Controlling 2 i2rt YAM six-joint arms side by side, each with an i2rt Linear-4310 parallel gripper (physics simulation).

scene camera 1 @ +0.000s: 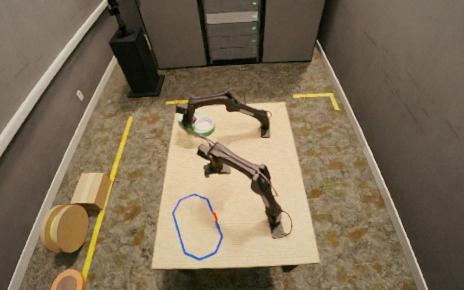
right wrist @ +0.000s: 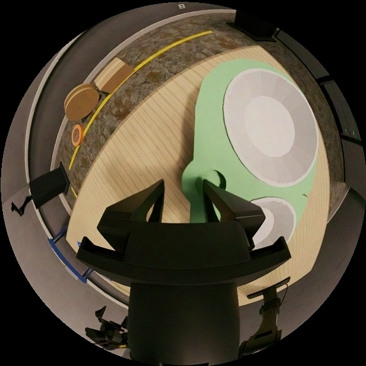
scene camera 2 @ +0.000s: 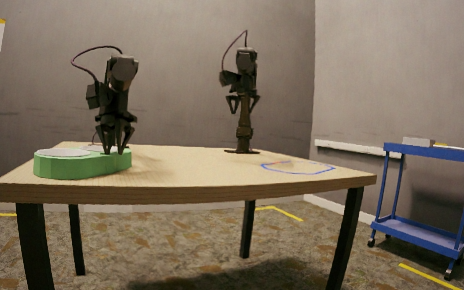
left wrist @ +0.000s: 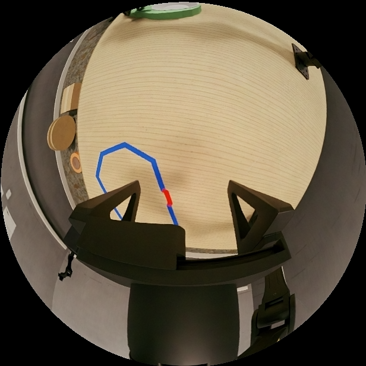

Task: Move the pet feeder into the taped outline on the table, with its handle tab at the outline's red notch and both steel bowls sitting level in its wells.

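Places are measured from the left arm's base along level axes (x ahead, y left, z up), in millimetres.
Where they show: left gripper, fingertip midpoint: (scene camera 1: 217, 175) (scene camera 2: 240, 113); right gripper, fingertip midpoint: (scene camera 1: 187, 127) (scene camera 2: 113, 155); left arm's base, link origin: (scene camera 1: 274, 220) (scene camera 2: 242, 152); right arm's base, link origin: (scene camera 1: 265, 127).
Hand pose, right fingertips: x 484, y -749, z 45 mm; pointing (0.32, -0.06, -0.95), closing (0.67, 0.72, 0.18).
Note:
Each offset is from my right fingertips to the top centre of the thing. "pt": to the spot under its first point.
The green pet feeder @[dx -62, dy -64, dz +1 mm] (scene camera 1: 208, 132) (scene camera 2: 80, 167) (left wrist: 172, 15) (right wrist: 212, 125) stands at the table's far left corner in scene camera 1. Its two steel bowls (right wrist: 270, 125) (right wrist: 272, 220) appear seated in its wells, the lower one partly hidden by my gripper in the right wrist view. My right gripper (scene camera 2: 114, 152) (right wrist: 183, 183) is partly open and empty, fingertips at either side of the round handle tab's rim (right wrist: 190, 178); their exact depth is unclear. My left gripper (scene camera 1: 216, 172) (scene camera 2: 242, 111) (left wrist: 183, 184) is wide open above the table. The blue outline (scene camera 1: 177, 230) (scene camera 2: 307, 174) (left wrist: 158, 175) has its red notch @[pt dx -146, dy +677, dz -44 mm] (scene camera 1: 215, 216) (left wrist: 167, 197) on the right.
The right arm's base (scene camera 1: 265, 131) and left arm's base (scene camera 1: 277, 229) stand along the table's right side in scene camera 1. A cardboard box (scene camera 1: 92, 191) and round wooden piece (scene camera 1: 71, 229) lie on the floor at left. A blue cart (scene camera 2: 425, 151) stands beyond the table at right.

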